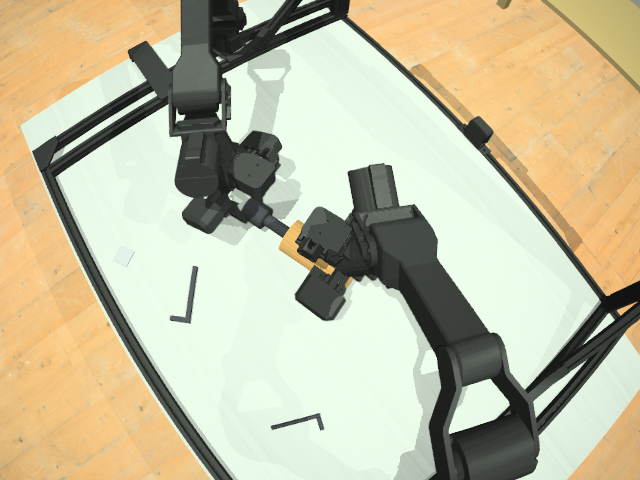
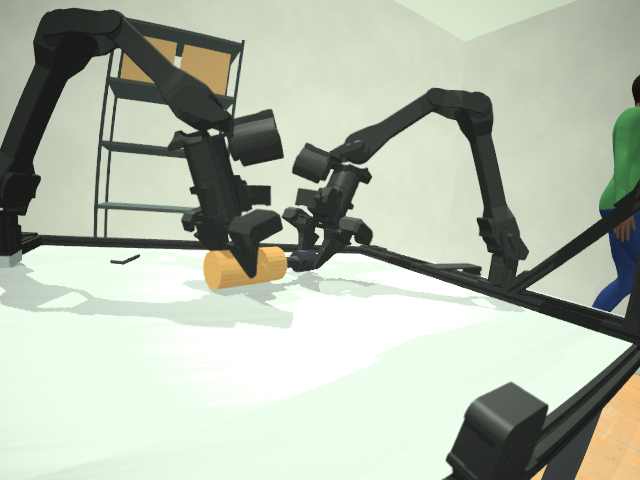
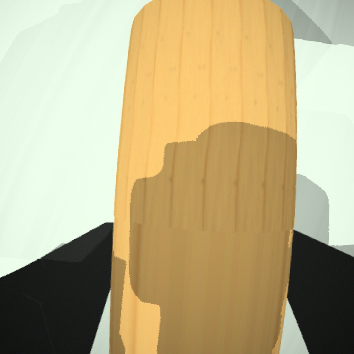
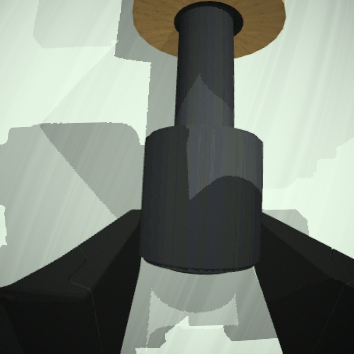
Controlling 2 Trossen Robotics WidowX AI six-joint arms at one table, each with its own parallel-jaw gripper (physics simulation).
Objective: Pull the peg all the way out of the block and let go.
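Places are measured from the left arm's base along level axes (x ahead, y left, z up), in centimetres.
Pixels of known places: left gripper, between the fingertips: (image 1: 324,261) (image 2: 241,272) (image 3: 197,237); right gripper, between the fingertips: (image 1: 252,212) (image 2: 306,266) (image 4: 196,222); right arm's base, origin of its link: (image 1: 225,44) (image 2: 500,284).
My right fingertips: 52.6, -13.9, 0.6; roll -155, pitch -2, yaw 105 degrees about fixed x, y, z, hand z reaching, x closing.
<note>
For each thing: its top centre in the pictures, then the offset to it from my right fingertips, as dx, dy, dz. "pt": a spot on its surface instead.
- orange wooden block, centre of its top: (image 3: 223,222) (image 1: 322,249) (image 2: 247,248) -12.9, -3.2, +3.8
- dark peg, centre of its top: (image 4: 216,47) (image 1: 277,221) (image 2: 287,251) -4.9, -1.2, +3.0
- small pale square, a spot on its surface: (image 1: 124,256) pt +9.5, +21.8, -2.3
- dark box-shaped device, a spot on its surface: (image 2: 498,428) (image 1: 492,132) pt -16.3, -44.6, +2.5
The orange wooden block (image 1: 292,246) (image 2: 222,271) (image 3: 210,75) (image 4: 265,30) is a cylinder lying on its side. My left gripper (image 1: 323,264) (image 2: 242,266) (image 3: 197,237) is shut on it, one finger on each side. The dark peg (image 1: 277,226) (image 2: 295,260) (image 4: 204,75) has a thick head and a thinner shaft. A length of shaft shows between head and block, and its far end is inside the hole in the block's end face. My right gripper (image 1: 250,206) (image 2: 308,259) (image 4: 196,222) is shut on the peg's head. The shaft's inner end is hidden.
Two thin dark L-shaped pieces (image 1: 191,294) (image 1: 297,421) and a small pale square (image 1: 124,256) lie on the table. A black frame (image 1: 129,351) runs around the table, with a dark box-shaped device (image 1: 478,131) (image 2: 498,428) on one side. A shelf unit (image 2: 170,88) stands behind.
</note>
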